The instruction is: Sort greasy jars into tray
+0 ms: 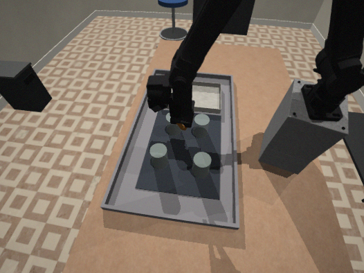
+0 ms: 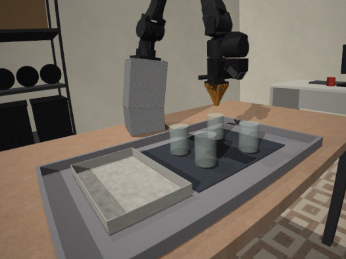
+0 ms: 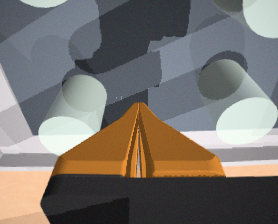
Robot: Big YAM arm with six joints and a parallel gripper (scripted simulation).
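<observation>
Right now the rimmed steel table top is 1 cm ahead of my hand, 13 cm to the right of it and 16 cm below it. The rest, counted from my hand: pale tray (1 cm behind, 34 cm to the right, 15 cm below); dark drying mat (2 cm to the right, 16 cm below).
</observation>
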